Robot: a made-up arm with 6 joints. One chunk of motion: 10 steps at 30 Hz.
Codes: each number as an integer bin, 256 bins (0 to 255) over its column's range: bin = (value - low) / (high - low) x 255, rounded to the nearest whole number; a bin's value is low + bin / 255 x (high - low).
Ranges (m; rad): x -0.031..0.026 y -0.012..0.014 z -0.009..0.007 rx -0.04..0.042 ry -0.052..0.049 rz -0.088..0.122
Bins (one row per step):
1: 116 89 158 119 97 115
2: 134 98 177 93 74 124
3: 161 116 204 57 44 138
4: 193 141 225 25 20 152
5: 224 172 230 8 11 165
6: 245 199 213 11 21 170
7: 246 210 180 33 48 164
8: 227 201 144 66 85 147
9: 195 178 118 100 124 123
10: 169 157 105 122 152 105
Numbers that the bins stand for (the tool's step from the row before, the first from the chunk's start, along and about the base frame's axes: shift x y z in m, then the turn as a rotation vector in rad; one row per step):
1: -0.00507 -0.00293 0.00091 -0.00173 -0.01358 0.00671
2: -0.00105 -0.00201 0.00211 -0.01009 -0.02269 0.01412
3: 0.00499 -0.00017 0.00380 -0.02167 -0.03457 0.02565
4: 0.01214 0.00238 0.00512 -0.03196 -0.04408 0.03718
5: 0.01907 0.00554 0.00543 -0.03743 -0.04764 0.04788
6: 0.02376 0.00829 0.00436 -0.03646 -0.04368 0.05200
7: 0.02399 0.00941 0.00229 -0.02939 -0.03299 0.04706
8: 0.01974 0.00849 0.00004 -0.01878 -0.01833 0.03306
9: 0.01259 0.00615 -0.00160 -0.00784 -0.00289 0.01329
10: 0.00678 0.00401 -0.00241 -0.00077 0.00820 -0.00153

